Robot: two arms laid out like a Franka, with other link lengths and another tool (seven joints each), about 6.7 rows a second.
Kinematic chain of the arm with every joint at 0, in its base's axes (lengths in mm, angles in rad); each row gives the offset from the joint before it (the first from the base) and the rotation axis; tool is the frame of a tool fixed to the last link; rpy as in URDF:
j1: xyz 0 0 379.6 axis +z
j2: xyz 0 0 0 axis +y
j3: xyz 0 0 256 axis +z
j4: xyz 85 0 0 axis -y
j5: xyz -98.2 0 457 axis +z
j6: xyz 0 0 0 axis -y
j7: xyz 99.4 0 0 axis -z
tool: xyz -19 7 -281.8 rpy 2.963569 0 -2.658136
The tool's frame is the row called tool.
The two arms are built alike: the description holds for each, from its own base.
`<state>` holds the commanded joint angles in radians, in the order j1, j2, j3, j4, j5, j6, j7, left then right.
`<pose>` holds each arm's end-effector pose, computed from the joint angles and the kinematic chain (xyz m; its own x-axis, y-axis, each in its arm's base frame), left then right.
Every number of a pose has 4 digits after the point.
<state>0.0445 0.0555 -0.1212 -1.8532 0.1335 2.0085 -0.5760 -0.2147 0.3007 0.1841 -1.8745 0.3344 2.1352 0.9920</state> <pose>0.6705 -0.0268 0.3006 -0.5872 -0.7952 -0.1511 -0.8088 0.5689 0.1491 0.6861 0.0659 0.1565 -0.7443 0.6317 0.2170 0.6566 0.6326 0.4107</pose>
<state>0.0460 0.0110 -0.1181 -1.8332 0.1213 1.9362 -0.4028 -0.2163 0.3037 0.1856 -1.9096 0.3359 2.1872 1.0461</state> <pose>0.6598 -0.0202 0.3340 -0.7062 -0.6928 -0.1458 -0.7076 0.6837 0.1787 0.6849 0.0630 0.1400 -0.6987 0.6816 0.2176 0.7006 0.5902 0.4010</pose>
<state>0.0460 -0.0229 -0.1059 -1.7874 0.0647 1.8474 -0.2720 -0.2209 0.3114 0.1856 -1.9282 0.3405 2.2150 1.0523</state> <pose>0.6488 -0.0211 0.3722 -0.7728 -0.6260 -0.1049 -0.6342 0.7547 0.1679 0.6826 0.0592 0.1277 -0.6837 0.6962 0.2190 0.7139 0.5755 0.3989</pose>
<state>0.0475 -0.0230 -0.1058 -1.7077 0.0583 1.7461 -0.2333 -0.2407 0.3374 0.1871 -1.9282 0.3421 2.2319 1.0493</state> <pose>0.6407 -0.0196 0.4073 -0.7933 -0.6028 -0.0855 -0.6073 0.7734 0.1818 0.6816 0.0468 0.1122 -0.6663 0.7102 0.2272 0.7298 0.5585 0.3944</pose>
